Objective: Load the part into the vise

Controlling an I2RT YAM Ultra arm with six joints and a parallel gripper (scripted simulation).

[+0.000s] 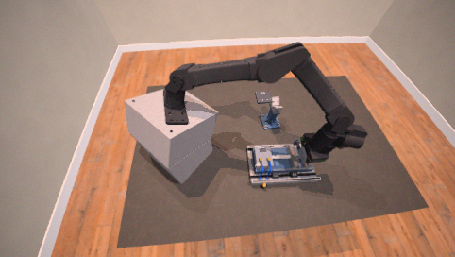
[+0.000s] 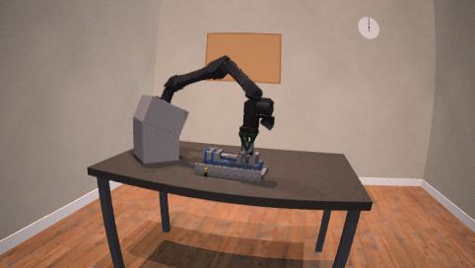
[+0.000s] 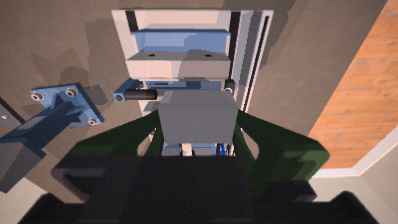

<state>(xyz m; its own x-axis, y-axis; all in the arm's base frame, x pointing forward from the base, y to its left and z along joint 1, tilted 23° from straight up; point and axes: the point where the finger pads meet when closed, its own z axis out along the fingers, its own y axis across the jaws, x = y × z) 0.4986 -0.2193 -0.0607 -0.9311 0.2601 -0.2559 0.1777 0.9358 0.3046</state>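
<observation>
The moving jaw lies 3 cm behind my hand, 3 cm to the left of it and 5 cm below it. The rest, counted from my hand: fixed jaw 3 cm ahead, 1 cm to the left, 5 cm below; part 1 cm below; work stop 1 cm ahead, 6 cm to the left, 4 cm below.
</observation>
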